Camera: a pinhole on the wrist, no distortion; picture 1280 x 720 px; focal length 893.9 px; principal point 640.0 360.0 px. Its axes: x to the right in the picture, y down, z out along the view. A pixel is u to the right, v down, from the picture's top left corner.
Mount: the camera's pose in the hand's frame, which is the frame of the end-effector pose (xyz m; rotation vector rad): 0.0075 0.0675 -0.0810 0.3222 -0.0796 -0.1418
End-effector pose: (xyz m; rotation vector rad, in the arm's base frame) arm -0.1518 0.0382 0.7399 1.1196 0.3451 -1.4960
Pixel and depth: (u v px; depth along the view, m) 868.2 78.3 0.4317
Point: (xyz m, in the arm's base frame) -0.4590 -0.1528 0.7625
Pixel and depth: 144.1 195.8 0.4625
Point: -0.4356 0.0185 1.0914
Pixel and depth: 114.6 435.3 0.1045
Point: -0.1212 0.0483 0.8170
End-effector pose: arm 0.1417 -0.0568 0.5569 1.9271 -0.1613 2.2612
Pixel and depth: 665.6 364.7 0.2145
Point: 0.2613 -0.0816 0.5689
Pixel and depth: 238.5 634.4 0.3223
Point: 0.3891 -0.1931 0.4456
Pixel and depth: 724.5 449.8 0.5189
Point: 0.5659 -0.0866 0.6349
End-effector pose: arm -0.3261 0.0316 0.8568 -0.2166 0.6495 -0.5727
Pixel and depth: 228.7 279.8 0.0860
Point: -0.3384 0.0875 0.8600
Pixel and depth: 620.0 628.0 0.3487
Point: -0.1389 0.0968 1.0667
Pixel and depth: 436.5 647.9 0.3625
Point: -0.1706 0.1539 1.1074
